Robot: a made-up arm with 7 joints.
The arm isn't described. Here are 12 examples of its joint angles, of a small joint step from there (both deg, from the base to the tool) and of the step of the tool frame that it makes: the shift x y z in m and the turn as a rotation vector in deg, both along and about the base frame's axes.
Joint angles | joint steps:
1: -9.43 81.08 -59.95 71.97 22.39 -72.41 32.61 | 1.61 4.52 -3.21 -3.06 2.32 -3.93 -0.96
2: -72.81 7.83 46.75 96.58 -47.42 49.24 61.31 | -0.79 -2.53 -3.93 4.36 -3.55 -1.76 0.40
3: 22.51 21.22 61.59 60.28 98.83 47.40 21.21 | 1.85 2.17 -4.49 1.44 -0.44 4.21 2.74
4: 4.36 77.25 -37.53 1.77 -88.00 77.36 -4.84 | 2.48 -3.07 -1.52 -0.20 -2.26 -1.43 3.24
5: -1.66 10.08 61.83 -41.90 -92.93 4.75 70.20 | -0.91 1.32 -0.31 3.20 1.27 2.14 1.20
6: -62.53 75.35 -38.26 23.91 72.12 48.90 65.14 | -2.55 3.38 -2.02 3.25 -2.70 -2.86 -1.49
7: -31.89 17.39 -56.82 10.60 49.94 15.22 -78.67 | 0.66 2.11 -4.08 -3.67 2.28 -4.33 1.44
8: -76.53 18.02 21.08 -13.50 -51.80 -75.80 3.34 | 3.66 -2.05 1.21 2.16 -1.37 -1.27 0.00
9: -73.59 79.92 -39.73 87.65 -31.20 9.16 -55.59 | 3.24 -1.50 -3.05 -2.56 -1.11 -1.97 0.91
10: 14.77 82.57 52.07 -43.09 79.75 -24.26 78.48 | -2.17 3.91 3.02 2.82 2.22 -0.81 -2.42
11: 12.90 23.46 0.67 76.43 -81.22 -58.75 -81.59 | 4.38 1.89 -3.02 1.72 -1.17 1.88 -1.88
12: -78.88 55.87 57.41 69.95 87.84 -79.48 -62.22 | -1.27 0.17 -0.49 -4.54 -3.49 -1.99 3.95
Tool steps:
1: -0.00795 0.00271 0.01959 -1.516 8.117 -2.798
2: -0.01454 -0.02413 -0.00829 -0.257 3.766 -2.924
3: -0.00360 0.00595 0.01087 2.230 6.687 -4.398
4: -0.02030 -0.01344 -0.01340 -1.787 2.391 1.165
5: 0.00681 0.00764 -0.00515 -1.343 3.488 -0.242
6: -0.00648 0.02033 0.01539 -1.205 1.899 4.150
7: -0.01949 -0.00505 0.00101 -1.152 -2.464 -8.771
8: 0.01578 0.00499 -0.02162 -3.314 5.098 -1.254
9: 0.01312 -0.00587 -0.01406 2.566 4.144 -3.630
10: 0.00327 -0.00133 0.02201 4.435 -5.678 3.641
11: -0.03374 0.00834 0.01771 -1.330 6.709 -1.503
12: -0.00875 0.00089 0.02282 0.227 -10.237 -0.830
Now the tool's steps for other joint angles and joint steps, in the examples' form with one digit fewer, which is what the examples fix.
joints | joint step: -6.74 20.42 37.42 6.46 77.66 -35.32 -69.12 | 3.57 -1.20 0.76 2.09 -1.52 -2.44 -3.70
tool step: -0.0218 0.0028 -0.0202 -3.46 7.77 0.59
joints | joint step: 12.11 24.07 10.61 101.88 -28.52 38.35 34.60 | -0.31 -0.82 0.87 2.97 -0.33 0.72 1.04
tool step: -0.0067 -0.0113 0.0041 -0.50 3.08 2.38
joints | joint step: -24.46 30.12 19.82 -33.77 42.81 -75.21 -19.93 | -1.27 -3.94 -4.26 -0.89 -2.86 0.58 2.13
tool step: -0.0004 -0.0169 -0.0030 -6.65 0.65 -8.24
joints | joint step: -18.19 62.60 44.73 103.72 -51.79 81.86 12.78 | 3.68 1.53 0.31 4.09 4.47 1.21 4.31
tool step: -0.0337 -0.0036 0.0051 -3.35 11.69 -1.24
